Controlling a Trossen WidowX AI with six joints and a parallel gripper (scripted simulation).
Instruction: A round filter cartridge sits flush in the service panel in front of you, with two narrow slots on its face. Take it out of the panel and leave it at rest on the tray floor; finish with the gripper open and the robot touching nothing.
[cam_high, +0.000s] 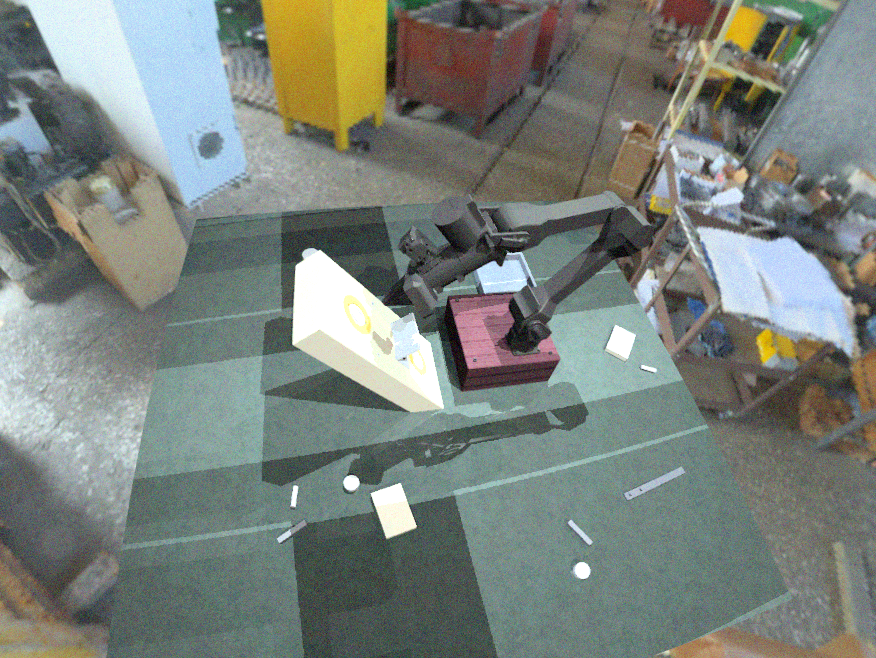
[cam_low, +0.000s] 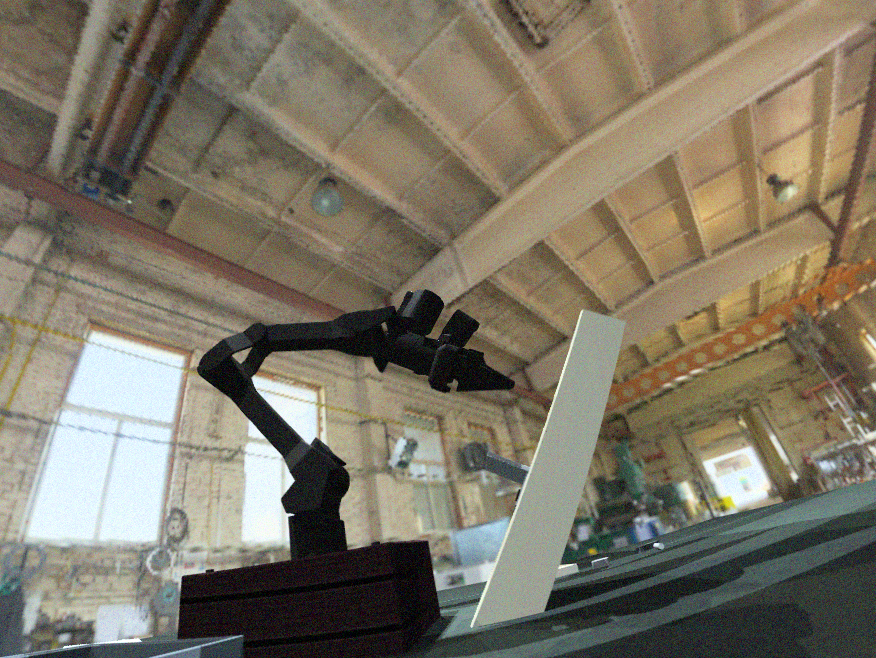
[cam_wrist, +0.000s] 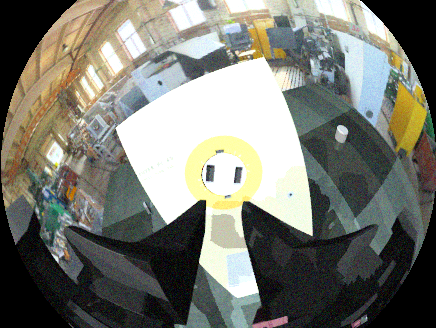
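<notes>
Right now the white round filter cartridge is 60 mm ahead of my gripper tip and 50 mm below it. Round my gripper tip: grey bracket: 140 mm below, 40 mm behind; grey tray: 370 mm behind, 280 mm to the right, 270 mm below; cream service panel: 120 mm below, 20 mm ahead.
</notes>
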